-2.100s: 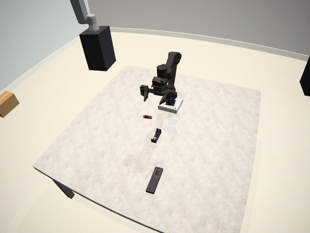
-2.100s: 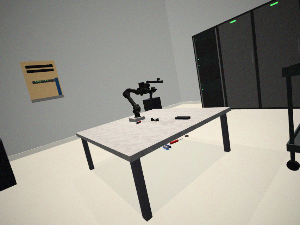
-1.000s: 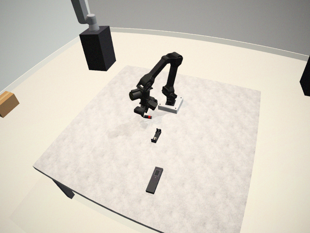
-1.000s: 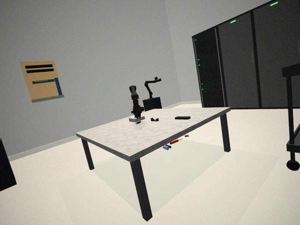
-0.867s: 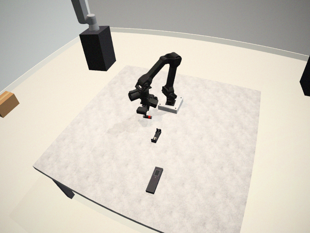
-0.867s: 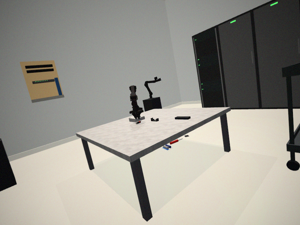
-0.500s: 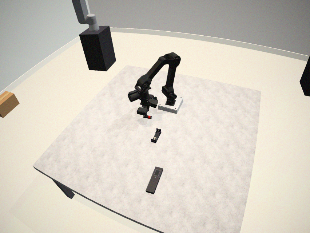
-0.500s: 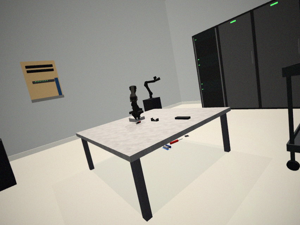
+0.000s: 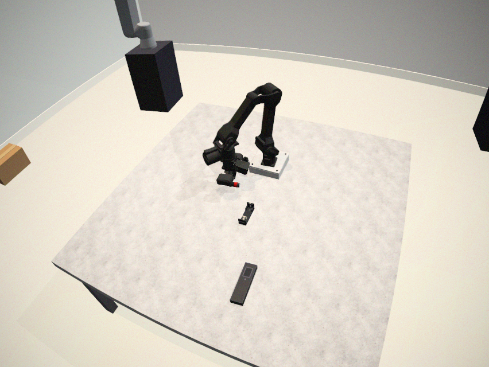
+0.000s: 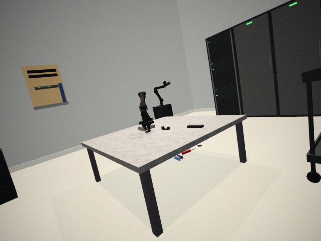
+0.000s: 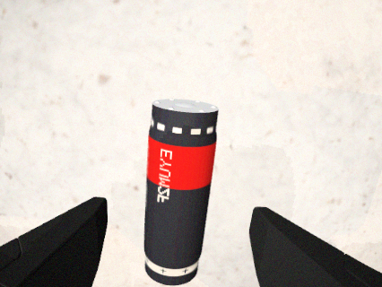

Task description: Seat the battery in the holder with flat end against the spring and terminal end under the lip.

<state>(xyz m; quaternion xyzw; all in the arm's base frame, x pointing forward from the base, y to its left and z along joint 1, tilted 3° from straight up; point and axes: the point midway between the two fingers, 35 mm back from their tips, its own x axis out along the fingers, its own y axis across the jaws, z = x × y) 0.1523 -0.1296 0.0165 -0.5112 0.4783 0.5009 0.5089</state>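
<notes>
The battery lies 1 cm below my gripper tip. The rest, counted from my gripper tip: black remote control (46 cm ahead, 20 cm to the left, 1 cm below); red screwdriver (44 cm ahead, 21 cm below, 8 cm to the left).
</notes>
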